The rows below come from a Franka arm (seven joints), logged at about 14 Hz.
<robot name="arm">
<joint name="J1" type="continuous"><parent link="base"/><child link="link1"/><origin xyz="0 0 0.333" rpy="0 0 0"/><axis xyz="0 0 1"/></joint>
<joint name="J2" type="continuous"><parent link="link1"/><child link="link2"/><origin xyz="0 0 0" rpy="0 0 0"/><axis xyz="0 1 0"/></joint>
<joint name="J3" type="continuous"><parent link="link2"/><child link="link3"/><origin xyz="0 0 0.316" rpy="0 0 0"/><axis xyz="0 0 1"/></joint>
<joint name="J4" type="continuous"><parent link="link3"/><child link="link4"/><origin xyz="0.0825 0 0" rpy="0 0 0"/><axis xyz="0 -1 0"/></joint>
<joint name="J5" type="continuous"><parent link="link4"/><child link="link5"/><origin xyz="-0.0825 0 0.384" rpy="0 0 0"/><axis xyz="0 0 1"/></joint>
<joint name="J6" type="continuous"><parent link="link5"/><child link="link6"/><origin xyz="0 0 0" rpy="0 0 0"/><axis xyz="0 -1 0"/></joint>
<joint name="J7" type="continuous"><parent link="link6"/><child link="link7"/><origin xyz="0.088 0 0" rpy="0 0 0"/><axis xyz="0 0 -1"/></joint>
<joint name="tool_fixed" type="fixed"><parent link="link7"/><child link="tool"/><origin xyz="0 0 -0.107" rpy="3.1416 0 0"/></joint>
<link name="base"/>
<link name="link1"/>
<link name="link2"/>
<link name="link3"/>
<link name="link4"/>
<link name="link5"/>
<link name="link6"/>
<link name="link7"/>
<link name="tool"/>
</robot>
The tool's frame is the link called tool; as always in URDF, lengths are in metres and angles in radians. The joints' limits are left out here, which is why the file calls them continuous.
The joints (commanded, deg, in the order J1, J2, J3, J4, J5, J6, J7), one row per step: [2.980, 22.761, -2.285, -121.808, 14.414, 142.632, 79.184]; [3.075, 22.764, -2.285, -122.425, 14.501, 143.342, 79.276]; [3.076, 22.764, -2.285, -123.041, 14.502, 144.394, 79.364]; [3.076, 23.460, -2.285, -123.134, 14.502, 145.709, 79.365]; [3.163, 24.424, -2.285, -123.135, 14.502, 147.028, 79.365]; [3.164, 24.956, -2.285, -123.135, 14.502, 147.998, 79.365]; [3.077, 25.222, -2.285, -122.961, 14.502, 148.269, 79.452]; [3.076, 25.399, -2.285, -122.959, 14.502, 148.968, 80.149]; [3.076, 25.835, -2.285, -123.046, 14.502, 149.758, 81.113]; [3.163, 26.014, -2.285, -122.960, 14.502, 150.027, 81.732]
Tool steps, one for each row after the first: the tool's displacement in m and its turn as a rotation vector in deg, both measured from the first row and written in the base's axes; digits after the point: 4 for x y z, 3 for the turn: [-0.0027, 0.0004, -0.0030, -0.096, -0.059, -0.168]; [-0.0049, -0.0003, -0.0055, -0.306, -0.456, -0.399]; [-0.0046, -0.0011, -0.0110, -0.596, -0.949, -0.564]; [-0.0044, -0.0011, -0.0186, -0.901, -1.271, -0.635]; [-0.0038, -0.0017, -0.0225, -1.117, -1.685, -0.749]; [-0.0028, -0.0027, -0.0236, -1.182, -1.846, -0.952]; [-0.0020, -0.0031, -0.0243, -1.325, -2.265, -1.728]; [-0.0022, -0.0036, -0.0280, -1.499, -2.396, -2.775]; [-0.0016, -0.0029, -0.0288, -1.552, -2.491, -3.332]
